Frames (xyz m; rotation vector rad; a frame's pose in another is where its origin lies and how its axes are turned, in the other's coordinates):
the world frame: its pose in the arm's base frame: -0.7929 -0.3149 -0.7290 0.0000 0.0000 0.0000
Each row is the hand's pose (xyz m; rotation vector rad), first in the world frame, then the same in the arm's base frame.
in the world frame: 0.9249 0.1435 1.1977 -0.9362 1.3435 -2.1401
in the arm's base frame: 0.1320 -0.1714 0.4687 -0.9362 1.3435 -2.1401
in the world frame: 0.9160 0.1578 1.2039 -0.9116 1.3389 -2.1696
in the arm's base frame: 0.1231 -0.1571 0.4749 -0.9116 1.3389 -2.1696
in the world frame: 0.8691 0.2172 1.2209 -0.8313 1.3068 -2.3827
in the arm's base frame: 0.0762 -0.0977 0.4919 -0.8313 1.3068 -2.3827
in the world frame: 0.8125 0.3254 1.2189 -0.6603 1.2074 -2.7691
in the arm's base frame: 0.0196 0.0105 0.4899 -0.6603 1.2074 -2.7691
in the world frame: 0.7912 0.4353 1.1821 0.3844 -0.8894 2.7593
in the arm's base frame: -0.0017 0.1204 0.4531 0.3844 -0.8894 2.7593
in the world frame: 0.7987 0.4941 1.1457 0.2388 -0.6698 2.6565
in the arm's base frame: 0.0058 0.1792 0.4167 0.2388 -0.6698 2.6565
